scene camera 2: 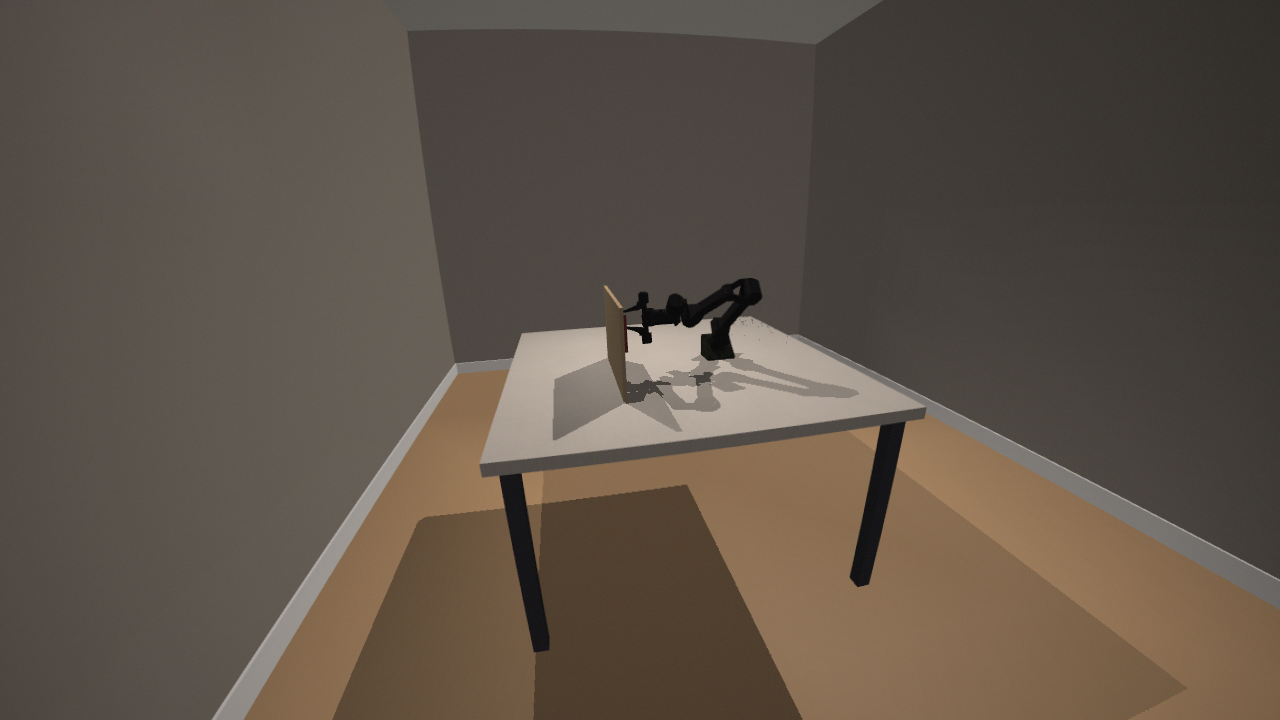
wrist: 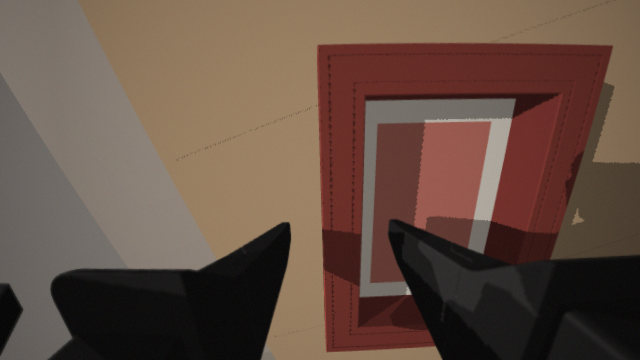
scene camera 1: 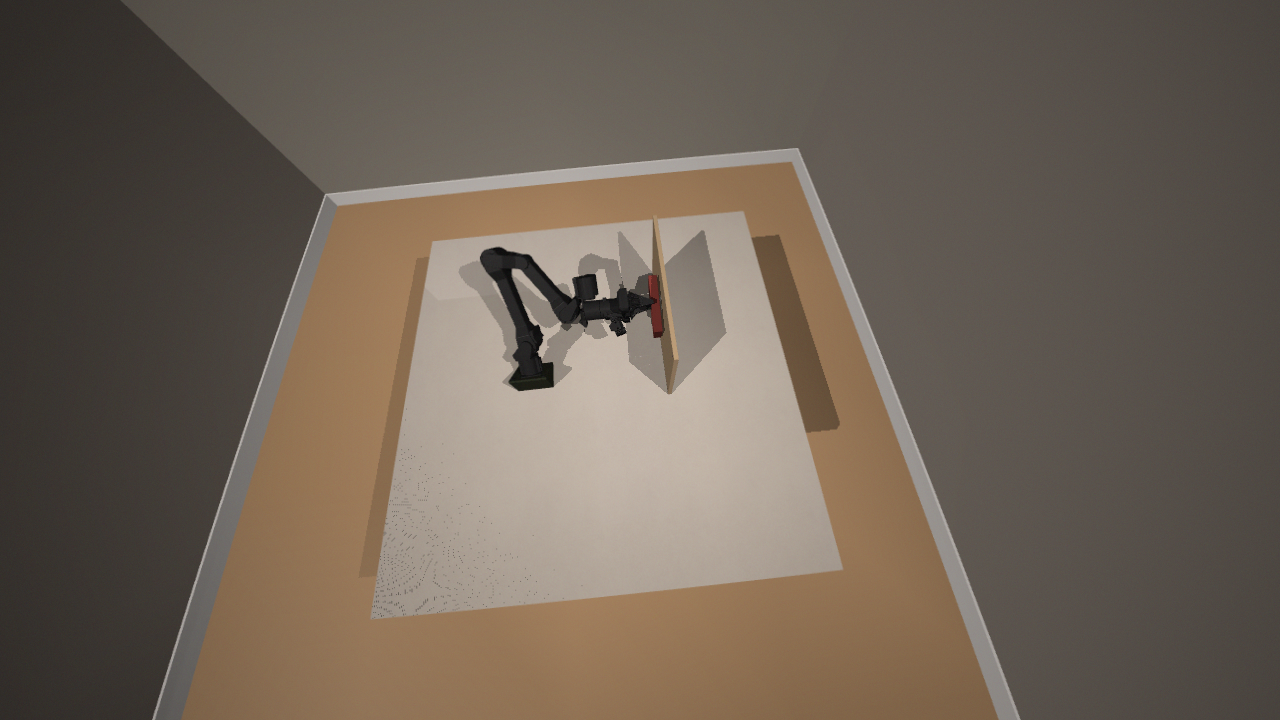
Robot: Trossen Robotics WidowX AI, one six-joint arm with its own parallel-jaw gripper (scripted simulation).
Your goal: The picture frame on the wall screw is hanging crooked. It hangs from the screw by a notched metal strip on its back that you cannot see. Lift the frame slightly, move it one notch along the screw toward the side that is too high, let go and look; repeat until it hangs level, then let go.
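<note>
Red picture frame (wrist: 480, 144). Tan wall panel (scene camera 1: 668, 340), also in scene camera 2 (scene camera 2: 614, 317) and in the wrist view (wrist: 230, 102). My gripper (scene camera 1: 653, 304), also in scene camera 2 (scene camera 2: 621, 319) and in the wrist view (wrist: 339, 228).
</note>
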